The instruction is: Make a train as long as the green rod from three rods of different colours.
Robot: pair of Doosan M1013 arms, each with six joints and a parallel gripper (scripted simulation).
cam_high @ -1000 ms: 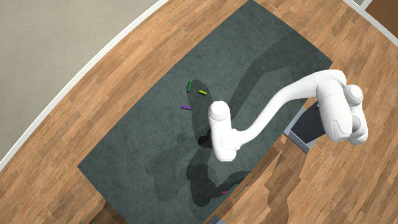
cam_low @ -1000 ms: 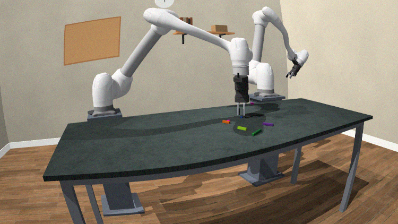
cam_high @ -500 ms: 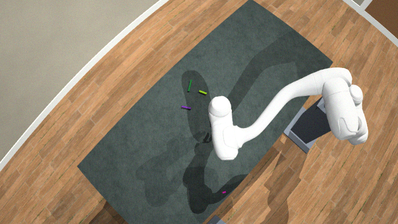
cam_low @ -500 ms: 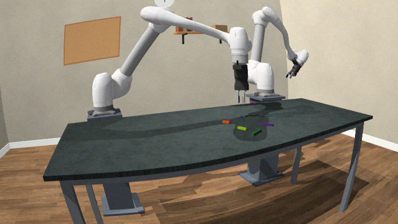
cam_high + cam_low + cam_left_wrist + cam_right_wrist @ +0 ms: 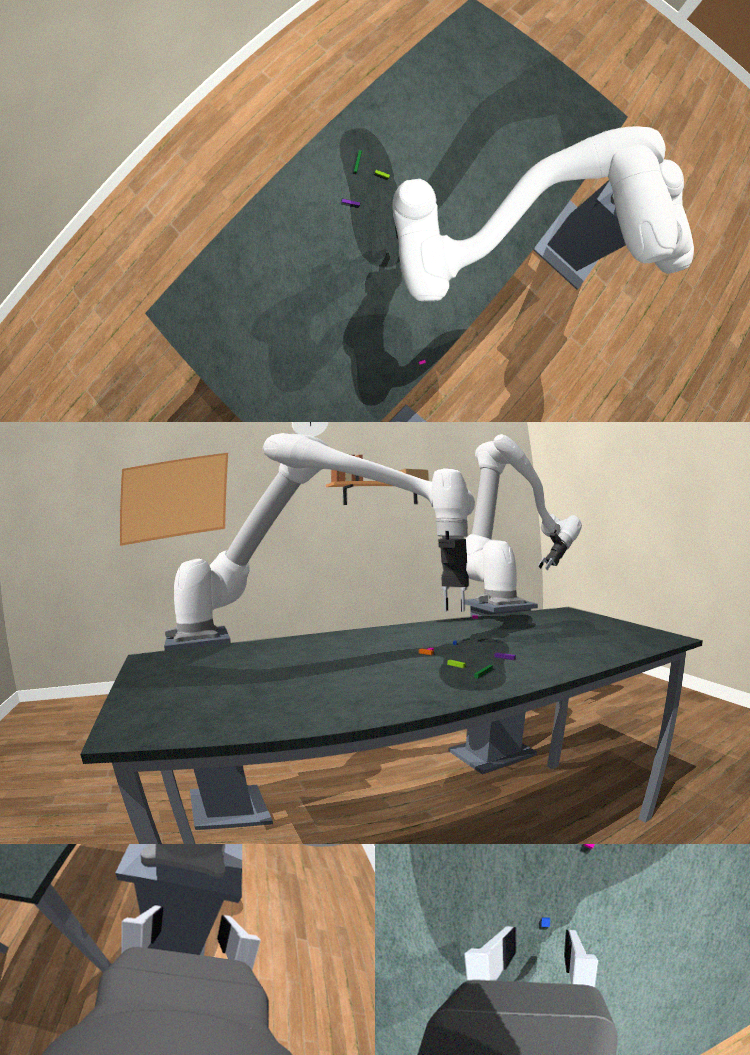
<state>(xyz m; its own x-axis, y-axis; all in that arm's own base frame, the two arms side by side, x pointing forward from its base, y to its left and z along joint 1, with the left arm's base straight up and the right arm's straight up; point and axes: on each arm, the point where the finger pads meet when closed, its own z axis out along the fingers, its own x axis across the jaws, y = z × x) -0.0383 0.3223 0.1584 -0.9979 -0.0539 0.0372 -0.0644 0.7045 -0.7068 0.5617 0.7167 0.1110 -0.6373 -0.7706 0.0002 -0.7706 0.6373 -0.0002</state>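
Observation:
Now: the blue rod 110 mm below my right hand. Round my right hand: orange rod 120 mm to the right, 110 mm below, 50 mm ahead; then purple rod 210 mm ahead, 110 mm below, 30 mm to the left; then lime rod 190 mm ahead, 120 mm to the right, 110 mm below.

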